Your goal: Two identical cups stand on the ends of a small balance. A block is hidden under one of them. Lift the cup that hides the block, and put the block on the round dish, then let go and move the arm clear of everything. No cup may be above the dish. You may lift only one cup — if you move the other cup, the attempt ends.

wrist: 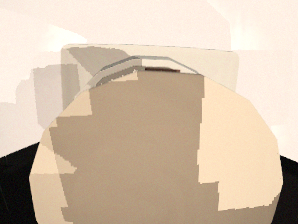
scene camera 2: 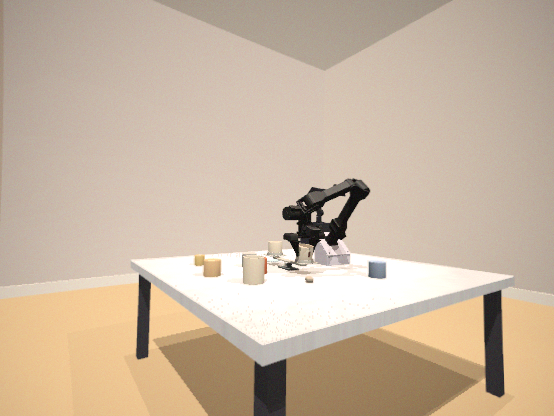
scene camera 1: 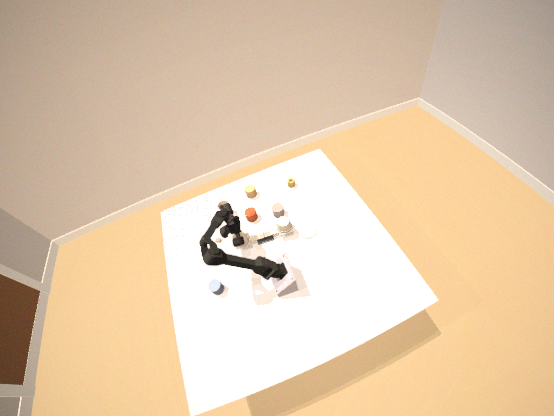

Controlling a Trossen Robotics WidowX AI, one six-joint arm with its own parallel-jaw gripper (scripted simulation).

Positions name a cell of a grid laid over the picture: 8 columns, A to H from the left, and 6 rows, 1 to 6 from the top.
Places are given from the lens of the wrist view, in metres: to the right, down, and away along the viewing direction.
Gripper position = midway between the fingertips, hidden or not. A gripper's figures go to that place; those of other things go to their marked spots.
my gripper (wrist: E4): 0.00, 0.02, 0.10
balance beam (wrist: C2): -0.03, -0.02, 0.12
